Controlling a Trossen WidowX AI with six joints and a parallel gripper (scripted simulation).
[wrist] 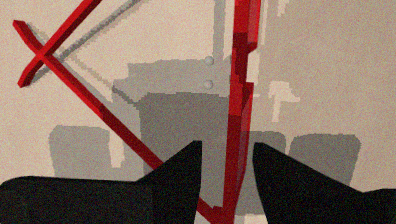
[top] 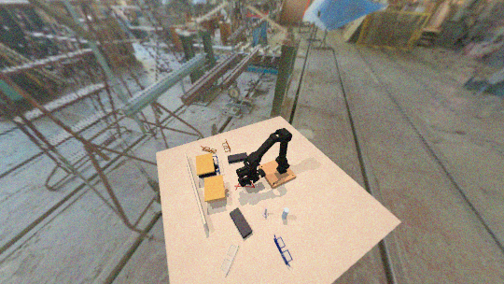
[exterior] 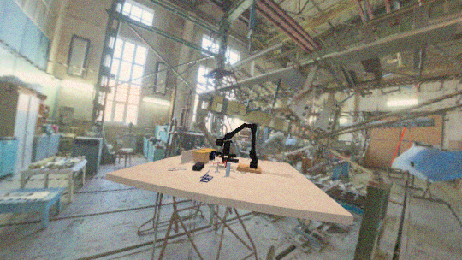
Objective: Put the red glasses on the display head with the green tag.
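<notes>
Right now my gripper tip is 210 mm to the right of the post. Also, from my gripper tip: long white bar 370 mm ahead, 130 mm to the right, 30 mm above; pale blue piece 280 mm to the left, 90 mm behind, 20 mm above.
</notes>
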